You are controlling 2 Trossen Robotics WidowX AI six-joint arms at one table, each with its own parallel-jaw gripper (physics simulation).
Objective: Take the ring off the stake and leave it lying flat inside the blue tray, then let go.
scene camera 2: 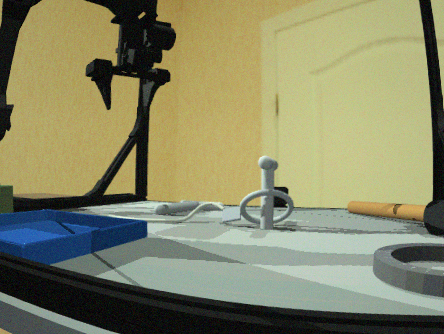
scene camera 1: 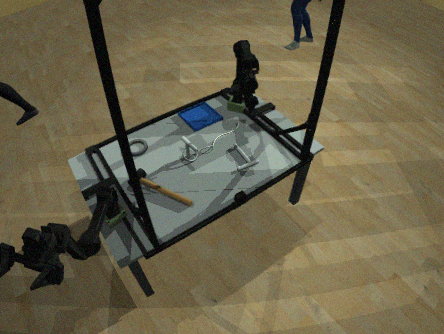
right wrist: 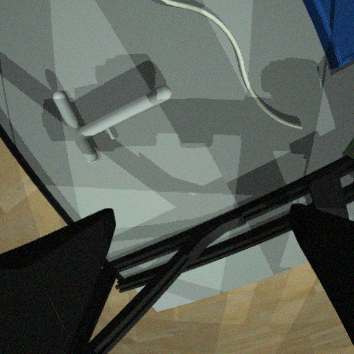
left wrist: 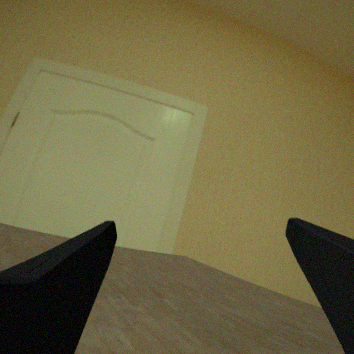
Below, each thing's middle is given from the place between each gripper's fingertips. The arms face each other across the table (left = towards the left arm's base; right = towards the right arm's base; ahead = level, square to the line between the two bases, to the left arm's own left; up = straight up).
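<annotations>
The pale ring (scene camera 2: 232,214) is 27 cm ahead of my left hand, 96 cm to the right of it and 50 cm below it, and going by their middles, of the things named here the ring is the nearest to my left hand. Counting from that same left hand, I find the blue tray (scene camera 2: 47,236) 123 cm to the right, 44 cm ahead and 52 cm below, while the white T-shaped piece (right wrist: 81,134) is 109 cm to the right, 7 cm ahead and likewise 52 cm below.
As for my right hand, it is 50 mm past the white T-shaped piece, 130 mm to the right of it and 210 mm above it. From my right hand, the pale ring is 150 mm ahead, 270 mm to the left and 190 mm below, and the blue tray is 320 mm ahead, 10 mm to the right and 210 mm below. Going by its middle, the blue tray is nearer to my right hand than to my left hand.
</annotations>
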